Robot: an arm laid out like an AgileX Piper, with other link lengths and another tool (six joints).
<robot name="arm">
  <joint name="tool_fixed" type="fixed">
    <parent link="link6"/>
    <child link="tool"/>
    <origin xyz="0.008 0.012 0.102" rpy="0 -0.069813 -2.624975"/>
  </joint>
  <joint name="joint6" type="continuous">
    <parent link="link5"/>
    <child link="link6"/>
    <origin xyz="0.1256 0 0" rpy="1.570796 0 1.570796"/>
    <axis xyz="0 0 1"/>
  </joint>
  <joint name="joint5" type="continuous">
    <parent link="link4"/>
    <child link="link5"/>
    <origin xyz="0 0 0" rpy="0 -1.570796 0"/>
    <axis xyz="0 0 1"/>
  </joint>
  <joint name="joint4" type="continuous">
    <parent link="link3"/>
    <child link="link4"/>
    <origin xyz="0.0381 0.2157 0" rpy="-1.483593 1.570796 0"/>
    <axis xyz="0 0 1"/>
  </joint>
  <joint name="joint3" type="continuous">
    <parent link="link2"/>
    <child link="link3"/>
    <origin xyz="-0.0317 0.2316 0" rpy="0 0 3.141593"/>
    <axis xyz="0 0 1"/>
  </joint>
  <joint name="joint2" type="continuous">
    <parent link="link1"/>
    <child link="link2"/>
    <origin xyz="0 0 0" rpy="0 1.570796 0"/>
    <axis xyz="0 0 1"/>
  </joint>
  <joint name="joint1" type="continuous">
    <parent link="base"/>
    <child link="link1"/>
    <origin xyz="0 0 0.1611" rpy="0 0 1.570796"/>
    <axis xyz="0 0 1"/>
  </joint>
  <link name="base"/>
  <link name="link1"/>
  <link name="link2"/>
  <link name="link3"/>
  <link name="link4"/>
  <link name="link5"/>
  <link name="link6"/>
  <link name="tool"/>
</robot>
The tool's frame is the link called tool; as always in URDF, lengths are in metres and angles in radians. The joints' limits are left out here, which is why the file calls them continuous.
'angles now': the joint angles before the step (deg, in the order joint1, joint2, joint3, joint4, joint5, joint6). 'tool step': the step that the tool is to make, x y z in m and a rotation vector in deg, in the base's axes. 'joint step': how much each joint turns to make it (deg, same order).
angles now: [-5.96 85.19 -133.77 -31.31 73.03 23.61]
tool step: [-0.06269 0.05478 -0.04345 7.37 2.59 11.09]
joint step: [-0.02 -22.87 26.94 13.39 -1.21 -1.00]
